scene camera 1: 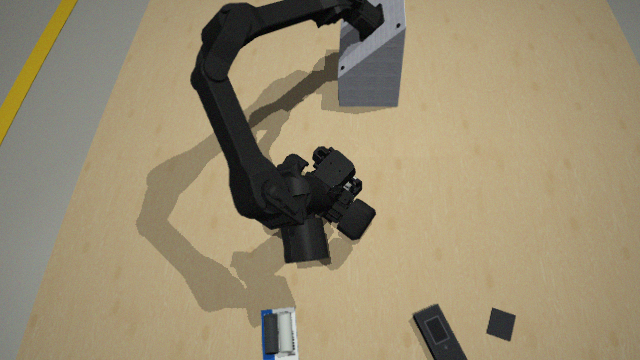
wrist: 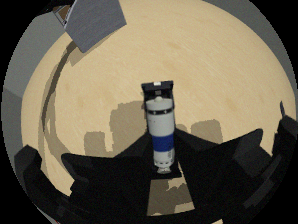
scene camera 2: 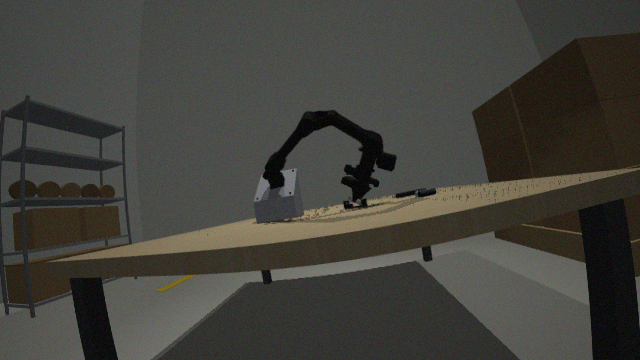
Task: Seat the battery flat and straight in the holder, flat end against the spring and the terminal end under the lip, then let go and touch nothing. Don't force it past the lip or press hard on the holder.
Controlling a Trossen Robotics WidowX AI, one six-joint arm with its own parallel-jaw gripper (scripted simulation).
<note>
I see my gripper (scene camera 1: 339,197) and a battery (wrist: 160,113).
My gripper shows as well in the wrist view (wrist: 161,133) and in scene camera 2 (scene camera 2: 355,201).
</note>
